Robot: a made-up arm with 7 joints.
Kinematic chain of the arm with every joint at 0, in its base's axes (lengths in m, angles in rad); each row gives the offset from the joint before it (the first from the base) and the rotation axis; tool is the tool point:
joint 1: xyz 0 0 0 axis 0 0.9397 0.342
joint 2: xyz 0 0 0 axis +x
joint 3: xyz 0 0 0 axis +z
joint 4: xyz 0.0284 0 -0.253 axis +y
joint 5: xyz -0.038 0 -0.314 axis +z
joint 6: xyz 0 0 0 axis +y
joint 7: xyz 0 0 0 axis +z
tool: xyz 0 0 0
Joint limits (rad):
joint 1: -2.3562..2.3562
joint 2: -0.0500..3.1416
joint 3: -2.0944..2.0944
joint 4: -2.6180..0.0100
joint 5: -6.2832..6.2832
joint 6: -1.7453..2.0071
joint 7: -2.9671..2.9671
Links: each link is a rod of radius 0.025 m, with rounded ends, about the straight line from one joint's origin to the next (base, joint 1, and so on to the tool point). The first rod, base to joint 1, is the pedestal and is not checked.
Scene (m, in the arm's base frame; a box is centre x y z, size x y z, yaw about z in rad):
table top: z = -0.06
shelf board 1: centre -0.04 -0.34 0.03 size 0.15 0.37 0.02 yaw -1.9
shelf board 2: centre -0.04 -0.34 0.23 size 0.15 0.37 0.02 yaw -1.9
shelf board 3: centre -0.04 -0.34 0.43 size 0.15 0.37 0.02 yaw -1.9
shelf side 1: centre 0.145 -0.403 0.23 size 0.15 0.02 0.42 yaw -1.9
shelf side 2: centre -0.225 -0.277 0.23 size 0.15 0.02 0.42 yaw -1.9
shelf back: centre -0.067 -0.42 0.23 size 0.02 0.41 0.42 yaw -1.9
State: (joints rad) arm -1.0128 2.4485 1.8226 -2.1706 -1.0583 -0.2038 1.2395
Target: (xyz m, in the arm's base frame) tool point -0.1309 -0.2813 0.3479
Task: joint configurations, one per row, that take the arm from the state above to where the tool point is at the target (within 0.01 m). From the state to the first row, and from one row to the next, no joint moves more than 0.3 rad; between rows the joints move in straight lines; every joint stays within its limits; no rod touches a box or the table.
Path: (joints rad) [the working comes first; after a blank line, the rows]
Joints at the target: -0.4122 3.0068 1.4232 -1.4713 -1.0583 -0.2038 1.2395
Straight joint move there: touches shelf side 2.

1: -0.8101 2.4768 1.6713 -2.0700 -1.0583 -0.2038 1.2395
2: -0.6074 2.5050 1.5199 -1.9694 -1.0583 -0.2038 1.2395
3: -0.4047 2.5333 1.3686 -1.8689 -1.0583 -0.2038 1.2395
4: -0.4084 2.7701 1.3959 -1.6701 -1.0583 -0.2038 1.2395
5: -0.4122 3.0068 1.4232 -1.4713 -1.0583 -0.2038 1.2395

